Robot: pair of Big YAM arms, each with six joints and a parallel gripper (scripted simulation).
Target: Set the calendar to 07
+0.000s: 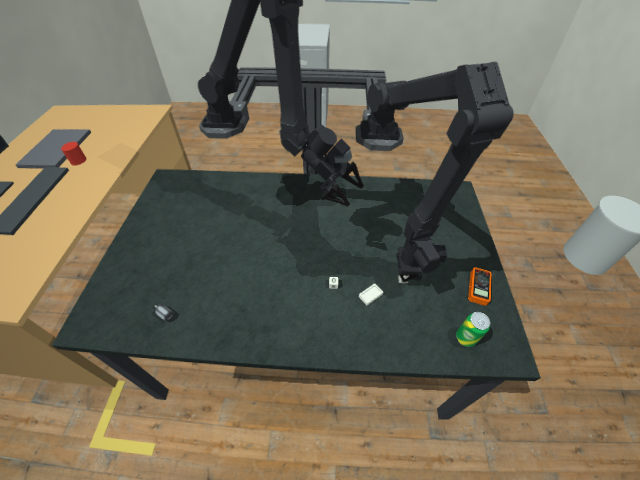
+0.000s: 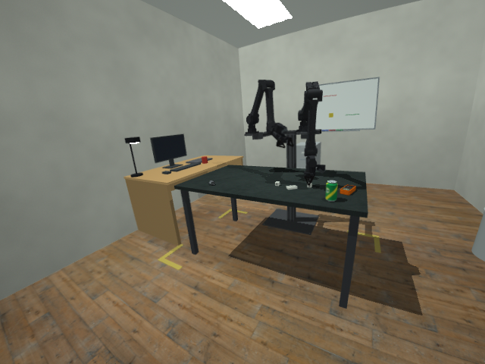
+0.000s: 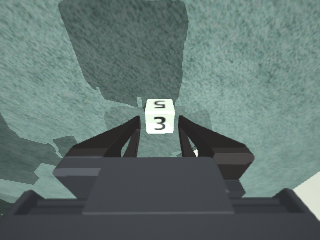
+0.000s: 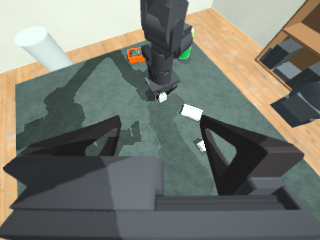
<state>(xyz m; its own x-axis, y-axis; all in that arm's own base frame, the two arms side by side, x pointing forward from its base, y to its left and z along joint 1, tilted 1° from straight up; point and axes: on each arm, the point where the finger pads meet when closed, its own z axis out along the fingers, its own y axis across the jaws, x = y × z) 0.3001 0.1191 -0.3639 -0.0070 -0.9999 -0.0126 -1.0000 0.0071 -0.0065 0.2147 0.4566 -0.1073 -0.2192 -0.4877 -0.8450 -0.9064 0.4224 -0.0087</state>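
The white number cube is 240 mm to the right of my left hand, 60 mm ahead of it and 10 mm below it.
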